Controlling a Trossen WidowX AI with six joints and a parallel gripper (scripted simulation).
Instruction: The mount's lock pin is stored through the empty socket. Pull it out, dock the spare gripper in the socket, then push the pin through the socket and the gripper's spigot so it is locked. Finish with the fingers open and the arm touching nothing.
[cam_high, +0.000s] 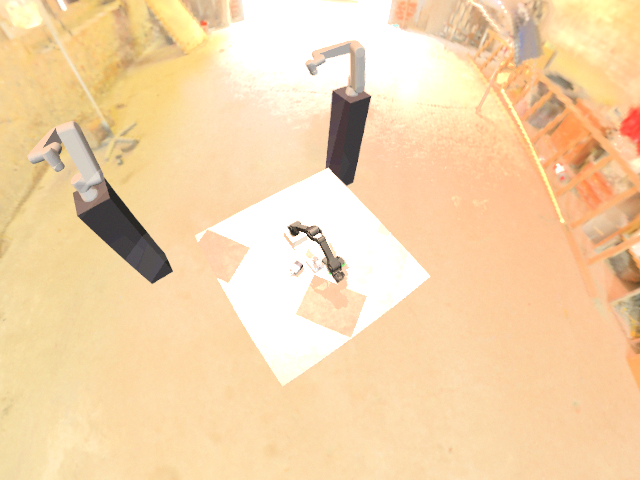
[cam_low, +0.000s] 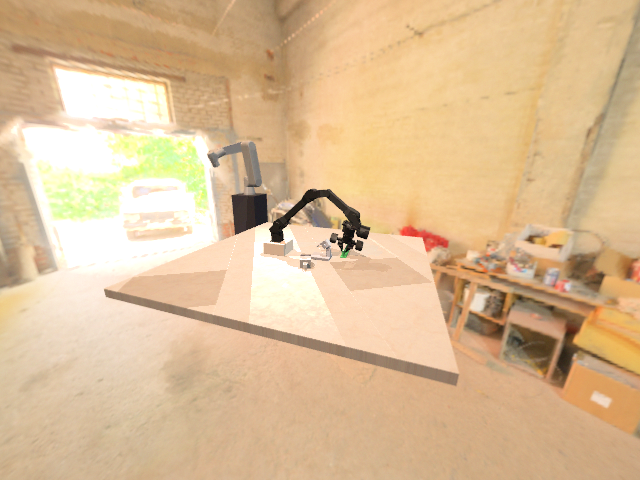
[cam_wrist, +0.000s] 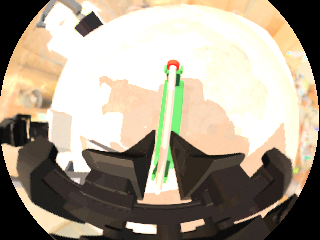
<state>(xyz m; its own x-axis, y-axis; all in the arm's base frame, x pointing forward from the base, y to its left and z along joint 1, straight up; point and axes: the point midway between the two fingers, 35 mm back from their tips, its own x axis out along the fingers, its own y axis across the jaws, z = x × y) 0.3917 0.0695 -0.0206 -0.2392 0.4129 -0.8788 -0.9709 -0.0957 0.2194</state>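
The green strip is 1 cm ahead of my gripper tip, 2 cm to the left of it and 1 cm above it. The rest, counted from my gripper tip: grey mount: 9 cm behind, 9 cm to the right, 4 cm above; then spare gripper: 15 cm behind, 24 cm to the right.
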